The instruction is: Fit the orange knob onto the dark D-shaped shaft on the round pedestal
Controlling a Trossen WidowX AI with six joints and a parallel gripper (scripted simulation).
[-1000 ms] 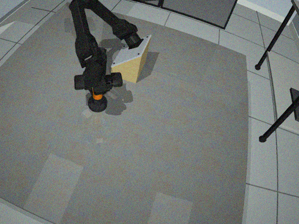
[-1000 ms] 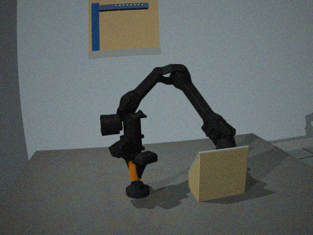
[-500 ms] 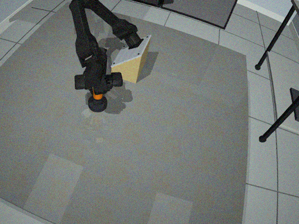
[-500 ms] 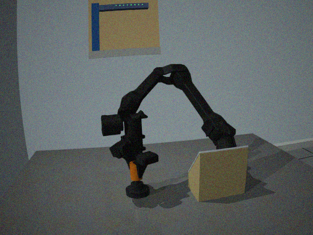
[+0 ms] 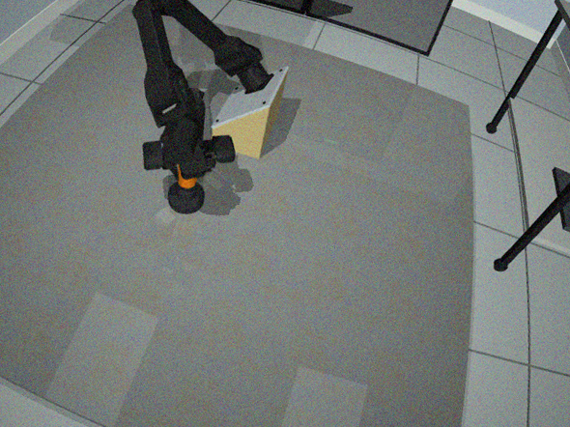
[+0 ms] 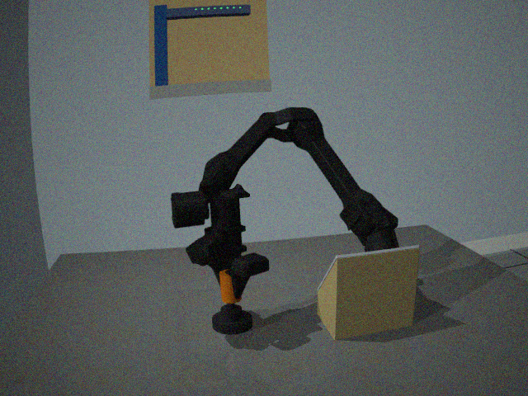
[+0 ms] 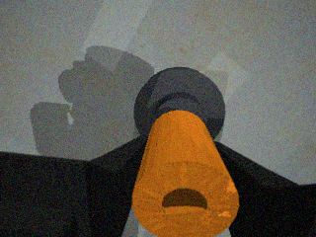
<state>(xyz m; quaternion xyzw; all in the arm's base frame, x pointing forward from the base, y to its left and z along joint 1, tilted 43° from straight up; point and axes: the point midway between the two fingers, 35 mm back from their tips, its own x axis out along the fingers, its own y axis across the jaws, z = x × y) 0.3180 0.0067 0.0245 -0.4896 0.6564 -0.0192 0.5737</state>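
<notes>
Right now the orange knob is 2 cm above my gripper tip. Also, from my gripper tip: dark round pedestal (4 cm below).
</notes>
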